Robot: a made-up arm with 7 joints. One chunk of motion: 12 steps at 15 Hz.
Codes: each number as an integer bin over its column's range. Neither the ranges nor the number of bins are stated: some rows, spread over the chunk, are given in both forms.
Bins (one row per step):
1: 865 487 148 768 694 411 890
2: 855 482 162 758 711 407 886
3: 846 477 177 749 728 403 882
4: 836 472 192 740 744 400 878
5: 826 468 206 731 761 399 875
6: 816 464 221 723 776 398 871
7: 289 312 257 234 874 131 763
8: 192 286 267 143 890 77 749
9: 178 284 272 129 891 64 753
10: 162 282 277 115 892 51 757
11: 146 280 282 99 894 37 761
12: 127 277 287 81 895 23 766
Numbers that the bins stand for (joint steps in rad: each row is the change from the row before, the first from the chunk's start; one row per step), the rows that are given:
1: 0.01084 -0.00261 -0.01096 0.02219 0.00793 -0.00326 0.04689
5: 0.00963 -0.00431 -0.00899 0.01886 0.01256 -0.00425 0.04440
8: -0.01004 -0.02052 -0.00691 -0.03412 0.02147 -0.03068 0.02346
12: -0.01206 -0.02132 -0.00623 -0.03970 0.02182 -0.03511 0.02628
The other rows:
2: 0.01053 -0.00306 -0.01049 0.02129 0.00911 -0.00359 0.04622
3: 0.01025 -0.00350 -0.00998 0.02048 0.01028 -0.00392 0.04556
4: 0.00994 -0.00395 -0.00947 0.01967 0.01139 -0.00417 0.04489
6: 0.00932 -0.00466 -0.00848 0.01814 0.01360 -0.00433 0.04373
7: -0.00703 -0.01820 -0.00725 -0.02592 0.02037 -0.02625 0.02578
9: -0.01048 -0.02070 -0.00674 -0.03538 0.02154 -0.03175 0.02412
10: -0.01097 -0.02088 -0.00657 -0.03664 0.02161 -0.03281 0.02479
11: -0.01147 -0.02106 -0.00640 -0.03808 0.02175 -0.03396 0.02545

